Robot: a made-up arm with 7 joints. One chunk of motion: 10 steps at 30 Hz.
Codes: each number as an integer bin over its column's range. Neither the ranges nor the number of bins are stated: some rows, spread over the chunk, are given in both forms.
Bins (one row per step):
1: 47 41 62 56 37 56 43
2: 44 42 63 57 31 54 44
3: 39 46 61 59 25 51 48
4: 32 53 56 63 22 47 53
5: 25 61 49 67 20 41 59
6: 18 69 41 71 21 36 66
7: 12 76 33 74 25 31 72
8: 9 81 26 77 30 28 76
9: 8 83 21 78 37 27 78
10: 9 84 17 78 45 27 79
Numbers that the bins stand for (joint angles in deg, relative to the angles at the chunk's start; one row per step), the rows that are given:
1: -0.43 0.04 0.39 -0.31 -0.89 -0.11 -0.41
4: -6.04 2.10 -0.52 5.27 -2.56 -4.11 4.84
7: -13.52 6.05 -4.00 14.05 -2.22 -11.22 14.82
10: -14.64 7.42 -6.42 17.24 0.00 -13.00 18.49
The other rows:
2: -1.56 0.21 0.55 0.48 -1.56 -1.00 0.11
3: -3.42 0.90 0.24 2.08 -2.22 -2.33 2.21
5: -8.66 3.47 -1.58 8.46 -2.78 -6.78 7.99
6: -11.27 4.85 -2.79 11.66 -2.67 -9.00 11.67
8: -14.64 6.91 -5.06 16.44 -1.67 -12.56 16.92
9: -15.01 7.25 -5.82 17.24 -0.89 -13.00 17.97

